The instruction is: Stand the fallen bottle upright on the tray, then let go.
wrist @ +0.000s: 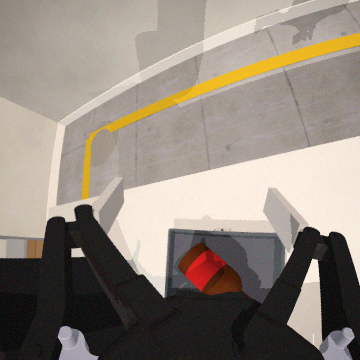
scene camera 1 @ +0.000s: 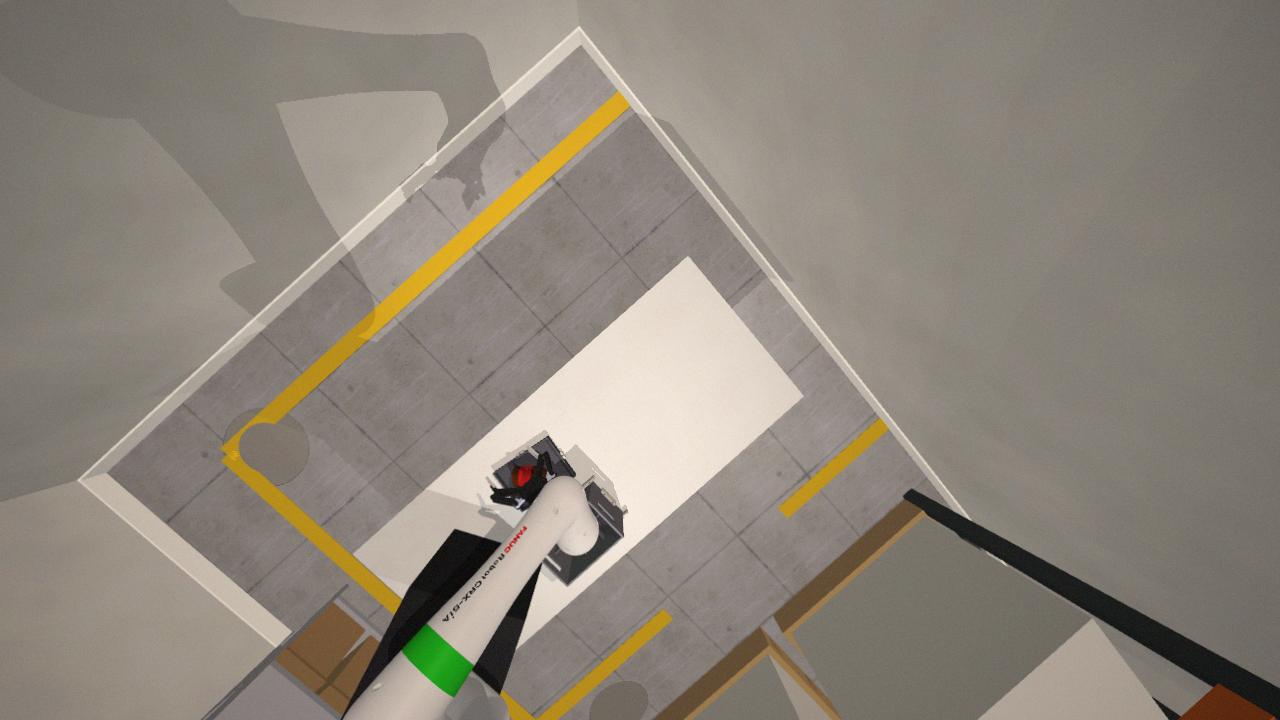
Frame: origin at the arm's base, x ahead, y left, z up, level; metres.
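Where they show: gripper, fingertip midpoint: [wrist: 195, 194] [scene camera 1: 508, 463].
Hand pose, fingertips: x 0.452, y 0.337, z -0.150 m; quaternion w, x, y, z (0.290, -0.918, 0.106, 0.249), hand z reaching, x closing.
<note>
Things, the pixels of their top centre, and the offset from my fingertips. "spot": a spot on its surface instead. Level surfaces: height alone.
- brown bottle with a red label, middle of its top: [wrist: 211, 285] [scene camera 1: 533, 480] 0.185 m down, 0.056 m back, 0.131 m right
- dark grey tray, surface spot: [wrist: 172, 245] spot: 0.253 m down, 0.181 m back, 0.067 m right
- second dark grey box, surface spot: [scene camera 1: 608, 519] spot: 0.100 m down, 0.098 m ahead, 0.390 m right
- white table top, its level: 0.264 m down
The brown bottle with a red label [scene camera 1: 524, 475] [wrist: 206, 270] lies on its side in a dark grey tray [wrist: 172, 245]. In the wrist view its base points to the upper left, and its neck runs down to the right, partly hidden behind the gripper body. My gripper [scene camera 1: 519, 474] [wrist: 195, 194] is open and empty, with its two fingers wide apart. In the scene view the fingers show over the tray, on either side of the bottle. Their exact height above it cannot be told.
A second dark grey box [scene camera 1: 608, 519] stands beside the tray on the white table top [scene camera 1: 689, 358], partly under the arm. Grey floor with yellow lines [scene camera 1: 501, 214] surrounds the table. Wooden-edged units [scene camera 1: 845, 568] stand at the lower right.
</note>
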